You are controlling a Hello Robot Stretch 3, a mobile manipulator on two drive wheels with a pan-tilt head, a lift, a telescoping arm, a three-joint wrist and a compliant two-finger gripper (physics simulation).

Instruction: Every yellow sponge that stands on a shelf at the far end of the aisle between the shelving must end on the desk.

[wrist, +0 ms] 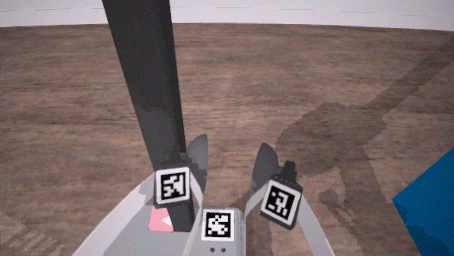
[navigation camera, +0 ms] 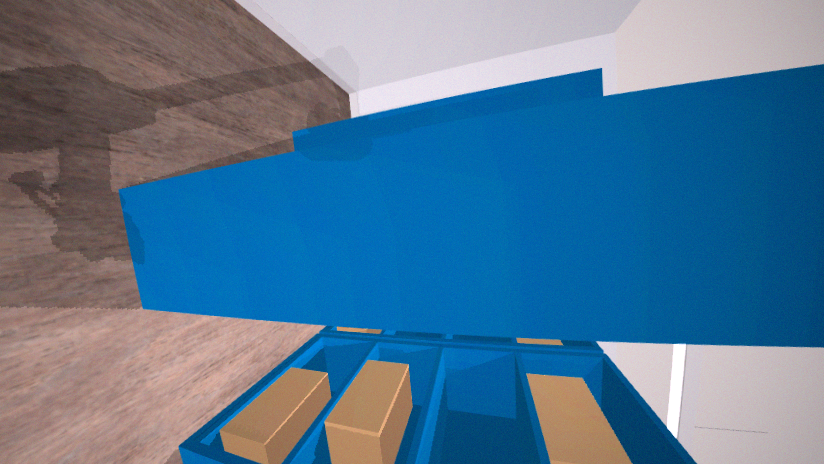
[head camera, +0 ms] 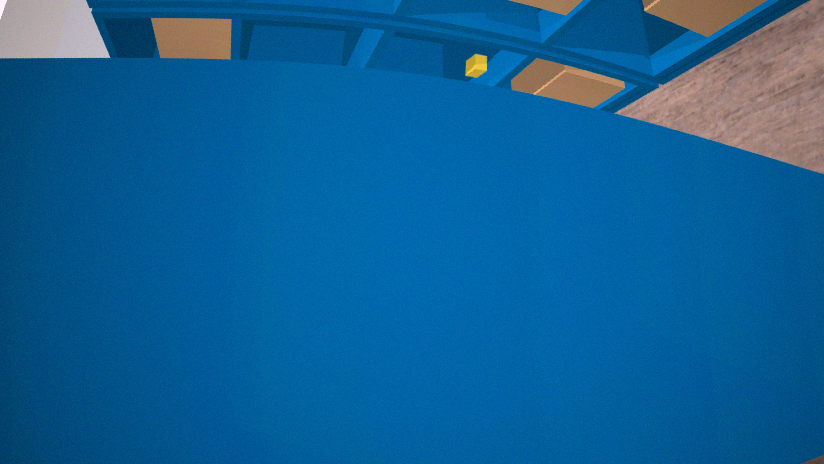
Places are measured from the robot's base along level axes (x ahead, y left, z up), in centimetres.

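Pixels of known places: gripper, fingertip midpoint: (wrist: 232, 158).
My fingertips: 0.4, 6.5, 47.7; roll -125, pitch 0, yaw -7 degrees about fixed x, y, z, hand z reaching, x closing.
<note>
Ahead of a thing's pixels: the offset from my fingertips to its middle, as dx, dy, dz. "spot": to the spot under its first point.
A small yellow sponge (head camera: 476, 65) stands in a compartment of the blue shelving (head camera: 654, 80) near the top of the head camera view, beside a cardboard box. A large blue panel in front cuts off the lower part of that compartment row. My gripper (wrist: 232, 158) is open in the wrist view, with a gap between its two fingertips and wood floor showing behind them. The gripper is well apart from the sponge, which does not show in the wrist view. The desk does not show in these views.
A large blue shelving panel {spot: +53.3, -8.0, +70.0} (head camera: 403, 259) (navigation camera: 432, 230) stands close by; a blue corner {spot: +51.0, +13.6, -36.7} (wrist: 430, 205) also shows at the wrist view's right. Cardboard boxes (navigation camera: 276, 412) (head camera: 193, 39) stand in the shelving beyond. A dark post (wrist: 147, 85) rises beside the gripper, with a white wall behind.
</note>
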